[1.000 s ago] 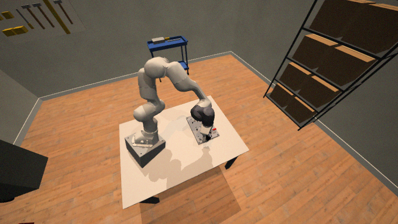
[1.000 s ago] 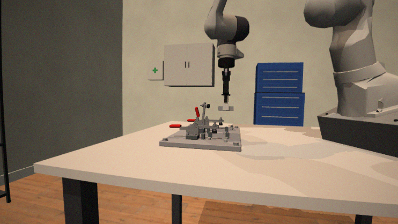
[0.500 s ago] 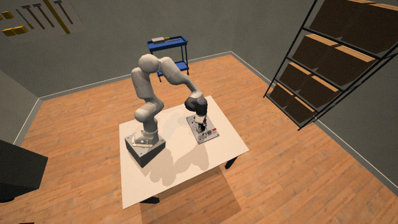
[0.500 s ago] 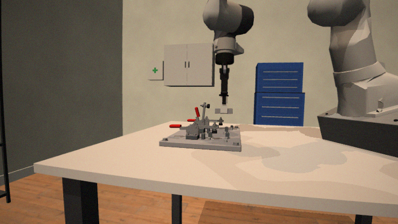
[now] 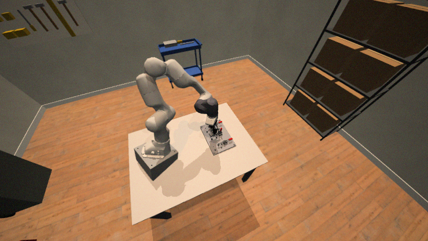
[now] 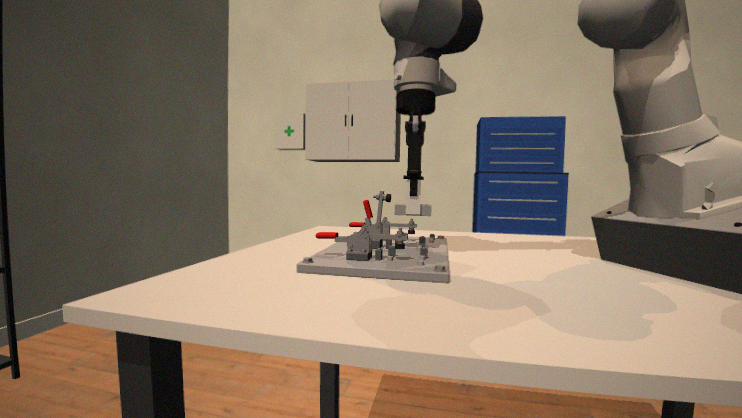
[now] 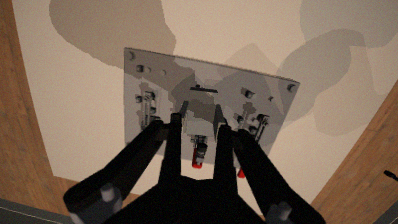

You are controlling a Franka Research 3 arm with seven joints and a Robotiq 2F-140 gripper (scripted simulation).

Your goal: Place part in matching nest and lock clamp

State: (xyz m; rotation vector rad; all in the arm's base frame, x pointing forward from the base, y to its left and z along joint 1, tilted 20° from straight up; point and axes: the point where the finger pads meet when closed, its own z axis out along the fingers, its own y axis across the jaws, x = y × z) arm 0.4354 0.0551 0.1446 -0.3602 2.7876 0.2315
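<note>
Now: hand 4 cm short of the grey fixture plate, 2 cm to the right of it and 11 cm above it. From my hand the other things lie so: grey block part 3 cm below.
</note>
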